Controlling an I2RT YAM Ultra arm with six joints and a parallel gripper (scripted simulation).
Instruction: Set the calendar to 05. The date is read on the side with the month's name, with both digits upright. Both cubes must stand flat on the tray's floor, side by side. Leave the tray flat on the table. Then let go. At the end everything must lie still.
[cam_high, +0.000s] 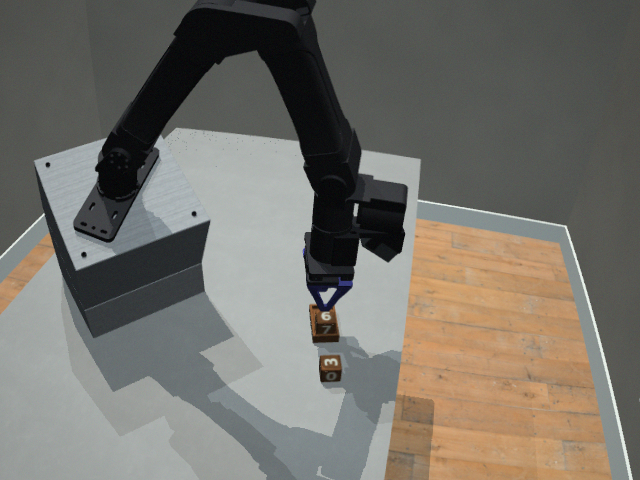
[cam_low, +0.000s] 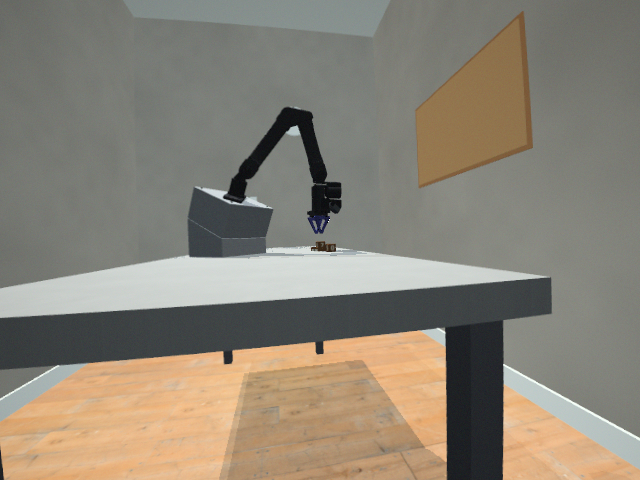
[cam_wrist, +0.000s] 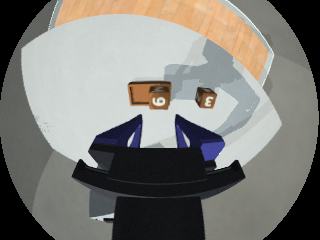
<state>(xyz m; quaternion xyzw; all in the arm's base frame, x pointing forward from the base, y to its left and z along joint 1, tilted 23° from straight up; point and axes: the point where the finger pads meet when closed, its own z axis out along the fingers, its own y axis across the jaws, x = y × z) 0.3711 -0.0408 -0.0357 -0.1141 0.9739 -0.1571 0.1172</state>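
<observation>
Now: hand 80 mm above the brown tray and 20 mm to the right of it. From my hand the other things lie so: brown wooden cube 90 mm to the right, 70 mm below, 20 mm ahead.
</observation>
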